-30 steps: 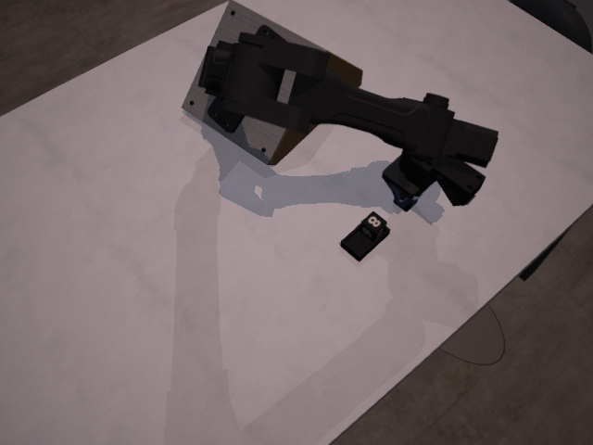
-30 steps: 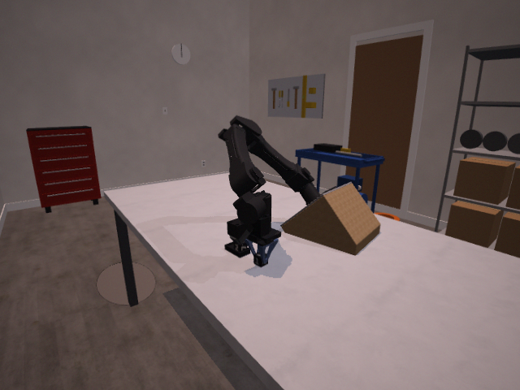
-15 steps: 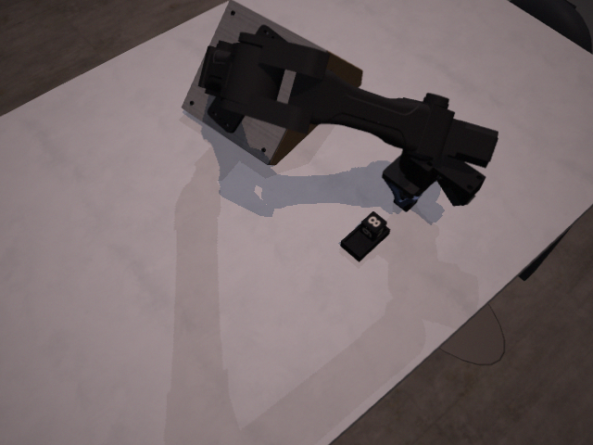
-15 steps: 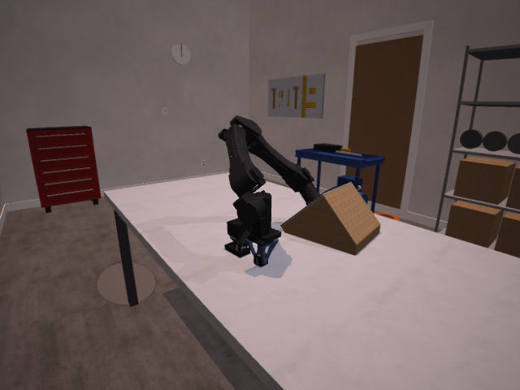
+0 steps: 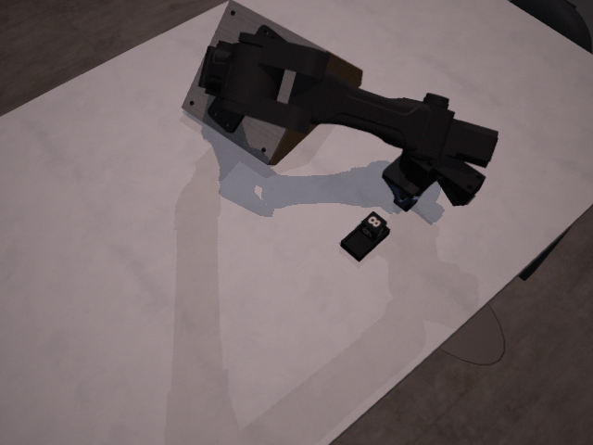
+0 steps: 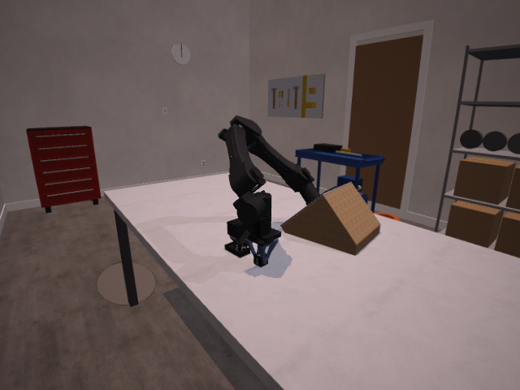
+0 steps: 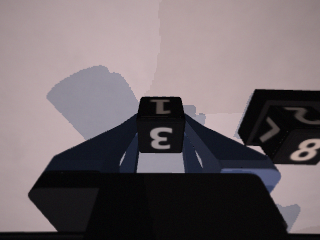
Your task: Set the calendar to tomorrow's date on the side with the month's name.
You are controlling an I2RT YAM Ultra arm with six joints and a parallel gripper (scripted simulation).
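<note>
My hand is right at the black cube. Also, from my hand: black tray: 110 mm to the right, 10 mm below.
</note>
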